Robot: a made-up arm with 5 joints.
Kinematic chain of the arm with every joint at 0, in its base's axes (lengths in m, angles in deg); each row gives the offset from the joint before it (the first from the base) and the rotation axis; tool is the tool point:
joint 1: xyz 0 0 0.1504 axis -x
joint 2: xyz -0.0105 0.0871 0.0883 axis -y
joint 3: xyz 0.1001 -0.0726 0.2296 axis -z
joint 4: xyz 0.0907 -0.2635 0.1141 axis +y
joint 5: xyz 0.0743 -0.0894 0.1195 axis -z
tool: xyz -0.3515 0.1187 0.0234
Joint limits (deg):
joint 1: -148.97..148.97
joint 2: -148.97..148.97
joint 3: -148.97..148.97
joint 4: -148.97..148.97
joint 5: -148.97..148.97
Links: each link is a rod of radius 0.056 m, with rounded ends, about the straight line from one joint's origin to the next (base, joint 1, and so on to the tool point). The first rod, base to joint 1, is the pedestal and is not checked.
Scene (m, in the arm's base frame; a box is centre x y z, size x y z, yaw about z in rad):
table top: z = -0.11
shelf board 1: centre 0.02 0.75 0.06 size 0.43 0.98 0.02 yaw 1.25
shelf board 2: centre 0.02 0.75 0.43 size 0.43 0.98 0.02 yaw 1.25
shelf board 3: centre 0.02 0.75 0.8 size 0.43 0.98 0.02 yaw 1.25
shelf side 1: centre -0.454 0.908 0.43 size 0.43 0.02 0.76 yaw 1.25
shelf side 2: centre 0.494 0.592 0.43 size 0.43 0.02 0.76 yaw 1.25
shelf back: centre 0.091 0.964 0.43 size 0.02 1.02 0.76 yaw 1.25
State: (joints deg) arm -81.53 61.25 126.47 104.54 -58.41
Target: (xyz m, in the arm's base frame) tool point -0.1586 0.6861 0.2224
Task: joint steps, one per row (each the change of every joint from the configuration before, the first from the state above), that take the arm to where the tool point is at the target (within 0.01 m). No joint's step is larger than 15 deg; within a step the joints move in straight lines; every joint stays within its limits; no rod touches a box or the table.
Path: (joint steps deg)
1: 3.83 14.68 2.77 -3.25 -4.12
2: 3.82 14.68 2.77 -3.25 -4.13
3: 3.83 14.69 2.77 -3.25 -4.12
4: 3.82 14.68 2.77 -3.24 -4.12

